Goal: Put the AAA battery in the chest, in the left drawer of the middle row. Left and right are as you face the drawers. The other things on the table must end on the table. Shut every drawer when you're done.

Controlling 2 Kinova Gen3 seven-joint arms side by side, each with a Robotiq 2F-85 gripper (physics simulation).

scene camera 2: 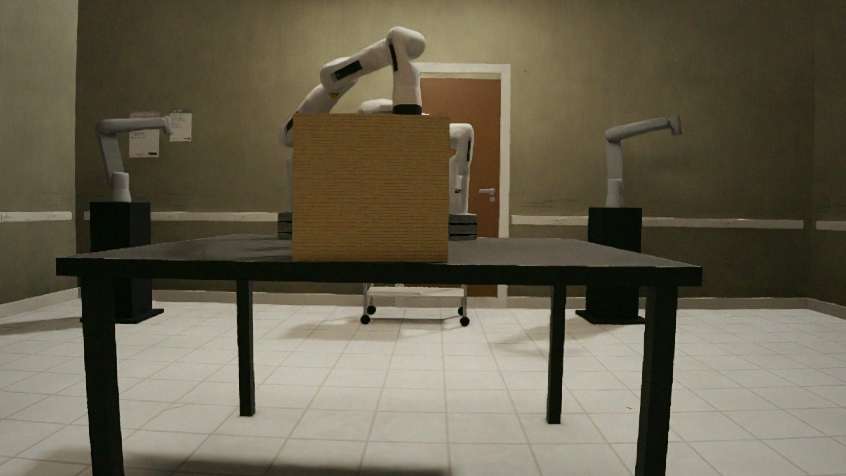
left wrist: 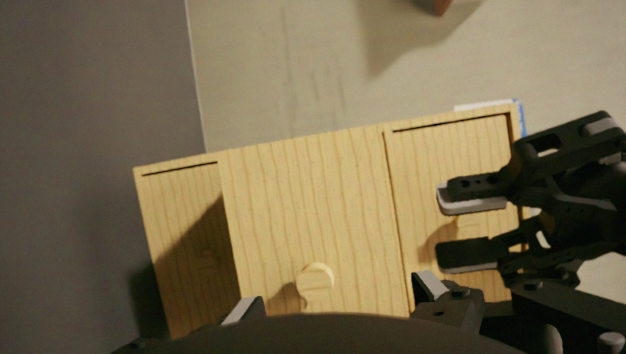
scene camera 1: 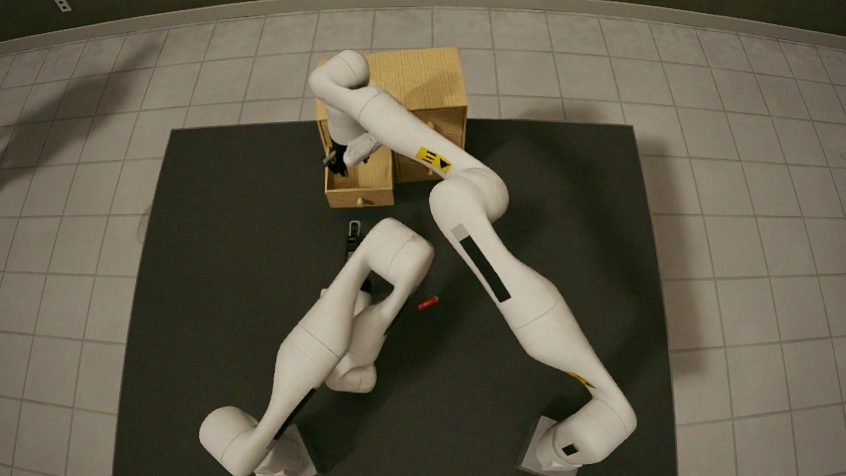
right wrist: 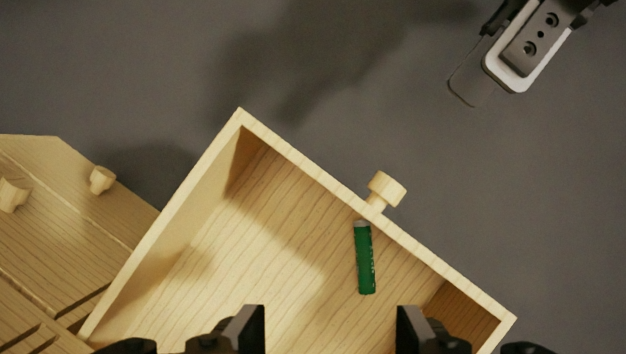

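Seen in the pictures: left gripper, between the fingertips: point(left wrist: 340, 310) point(scene camera 1: 357, 227) point(right wrist: 476, 90); right gripper, between the fingertips: point(left wrist: 437, 231) point(scene camera 1: 354, 167) point(right wrist: 330, 331); left arm's base, origin of its link: point(scene camera 2: 455, 213) point(scene camera 1: 281, 458); right arm's base, origin of its link: point(scene camera 1: 557, 449).
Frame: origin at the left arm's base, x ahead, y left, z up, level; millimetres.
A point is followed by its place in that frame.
The green AAA battery point(right wrist: 365, 257) @(z 15, x 588, y -215 mm) lies in the open left drawer of the middle row, near its front wall. That drawer point(scene camera 1: 343, 199) @(z 45, x 564, y -193 mm) point(left wrist: 310, 200) @(z 47, x 564, y -191 mm) point(right wrist: 310, 167) @(z 89, x 556, y -267 mm) is pulled far out of the wooden chest point(scene camera 1: 423, 74) @(z 210, x 766, y -404 mm) point(scene camera 2: 369, 189) @(z 53, x 851, y -333 mm). My right gripper point(scene camera 1: 336, 163) point(left wrist: 437, 231) @(z 118, x 600, y -230 mm) point(right wrist: 330, 331) @(z 118, x 600, y -230 mm) is open above the drawer, in front of the top left drawer point(left wrist: 440, 155) @(z 144, x 675, y -192 mm), with nothing between its fingers. My left gripper point(scene camera 1: 353, 227) @(z 56, x 484, y -220 mm) point(left wrist: 340, 310) @(z 56, x 484, y -220 mm) is open and empty, a little in front of the open drawer's knob point(left wrist: 315, 281) @(z 44, x 543, y -228 mm) point(right wrist: 387, 189) @(z 52, x 547, y -231 mm). One of its fingers also shows in the right wrist view.
A red cylinder point(scene camera 1: 428, 303) @(z -85, x 337, y -356 mm) lies on the dark table point(scene camera 1: 207, 236) @(z -98, x 591, y 199 mm), right of my left arm. The bottom left drawer point(left wrist: 185, 225) @(z -63, x 674, y -214 mm) looks shut. My right arm reaches across the chest and hides part of its front in scene camera 1.
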